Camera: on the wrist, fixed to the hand. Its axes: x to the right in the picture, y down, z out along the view.
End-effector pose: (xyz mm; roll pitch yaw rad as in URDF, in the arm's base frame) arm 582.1 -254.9 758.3 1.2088 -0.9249 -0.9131
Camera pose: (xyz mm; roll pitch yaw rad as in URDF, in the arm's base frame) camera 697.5 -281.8 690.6 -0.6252 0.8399 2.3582
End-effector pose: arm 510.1 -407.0 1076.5 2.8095 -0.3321 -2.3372
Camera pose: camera 607.5 -467.0 1150.8 -2.2948 0.4198 0.8897
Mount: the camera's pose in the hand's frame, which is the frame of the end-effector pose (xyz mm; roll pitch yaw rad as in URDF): 1.2 -80.2 -110.4 0.4858 -0.1094 3.0967
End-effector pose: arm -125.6 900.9 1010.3 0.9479 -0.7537 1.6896
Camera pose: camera -178.8 984.7 916.7 -0.4135 0.6519 -1.3731
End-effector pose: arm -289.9 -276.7 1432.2 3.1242 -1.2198 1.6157
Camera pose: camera -367.3 -382.2 1470.8 -2.4574 1.3242 -1.3342
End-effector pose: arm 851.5 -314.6 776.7 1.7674 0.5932 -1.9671
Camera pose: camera 977.8 -333.9 728.7 -1.3645 -0.6110 1.3163
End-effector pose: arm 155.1 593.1 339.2 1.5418 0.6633 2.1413
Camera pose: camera 91.4 492.4 272.8 -1.1485 -0.7063 -0.8581
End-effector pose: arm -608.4 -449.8 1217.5 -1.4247 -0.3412 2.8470
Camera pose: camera -554.1 -339.9 1277.5 1.8653 0.3671 -0.4176
